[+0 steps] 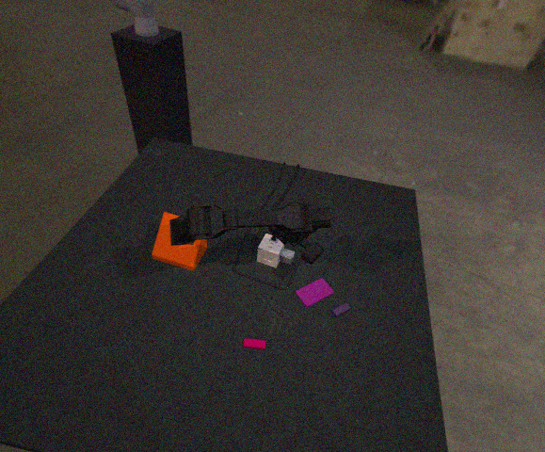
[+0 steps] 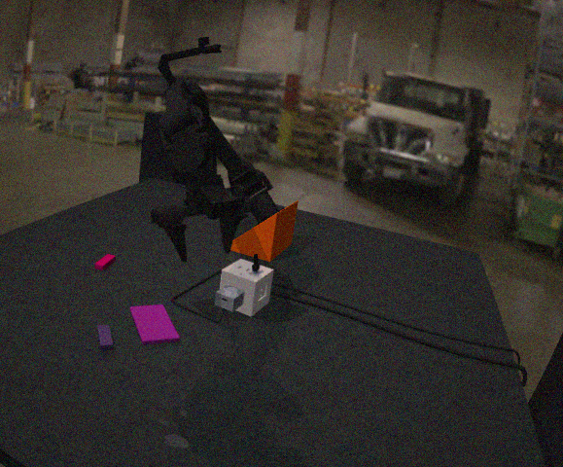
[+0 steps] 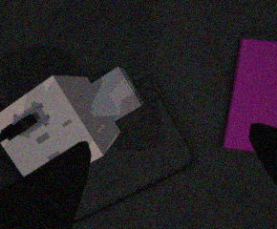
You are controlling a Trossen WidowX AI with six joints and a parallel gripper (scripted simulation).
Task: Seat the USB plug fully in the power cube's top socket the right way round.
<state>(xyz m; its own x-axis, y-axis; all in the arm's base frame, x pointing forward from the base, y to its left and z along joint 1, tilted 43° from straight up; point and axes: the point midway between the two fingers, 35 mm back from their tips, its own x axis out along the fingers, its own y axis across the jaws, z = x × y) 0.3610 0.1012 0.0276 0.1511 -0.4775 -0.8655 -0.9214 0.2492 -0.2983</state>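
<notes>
The dark USB plug lies 10 cm behind my gripper tip, 5 cm to the left of it and 3 cm below it. Round my gripper tip: magenta flat card: 12 cm below, 10 cm ahead, 4 cm to the right; then pink piece: 30 cm to the right, 11 cm below, 1 cm behind.
</notes>
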